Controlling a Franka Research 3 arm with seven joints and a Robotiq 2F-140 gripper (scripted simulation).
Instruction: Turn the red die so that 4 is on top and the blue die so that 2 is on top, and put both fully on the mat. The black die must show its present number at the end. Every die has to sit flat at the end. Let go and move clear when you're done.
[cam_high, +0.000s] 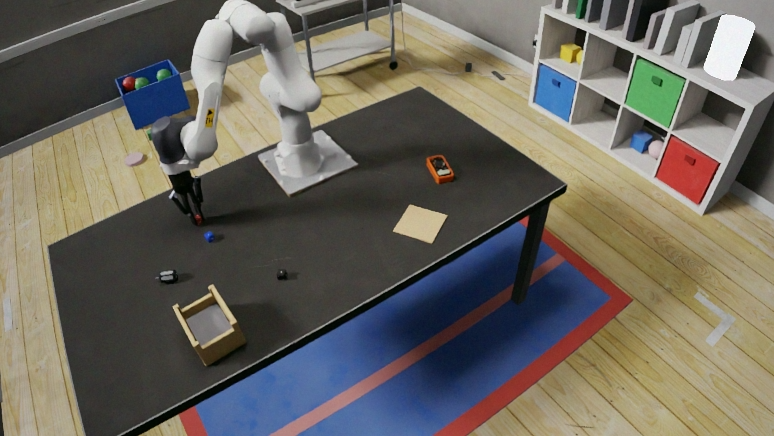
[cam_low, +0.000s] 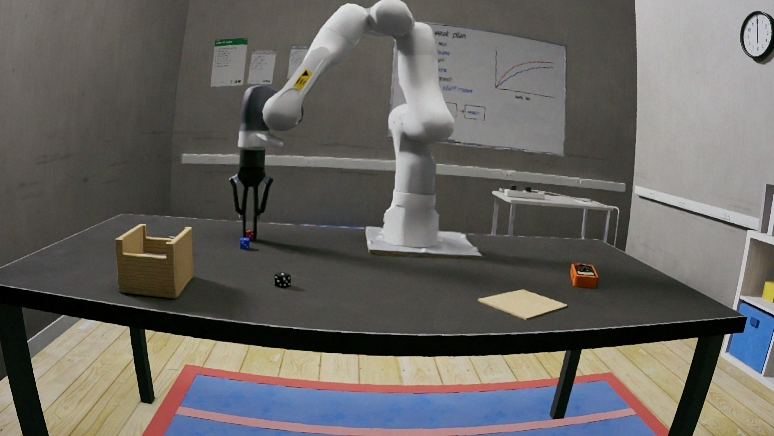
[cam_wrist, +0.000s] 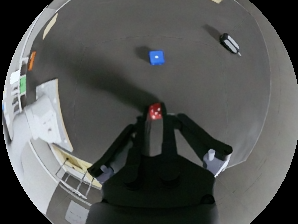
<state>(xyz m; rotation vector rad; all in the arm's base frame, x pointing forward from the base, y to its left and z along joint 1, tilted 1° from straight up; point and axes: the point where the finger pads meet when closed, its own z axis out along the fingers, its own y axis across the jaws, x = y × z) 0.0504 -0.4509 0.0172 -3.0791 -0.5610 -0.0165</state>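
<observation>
My gripper is now 2 cm above the red die. Round my hand: dark object: 20 cm ahead, 18 cm to the right, 2 cm below; then black die: 41 cm ahead, 16 cm to the left, 2 cm below; then blue die: 11 cm ahead, 2 cm below, 1 cm to the left.
</observation>
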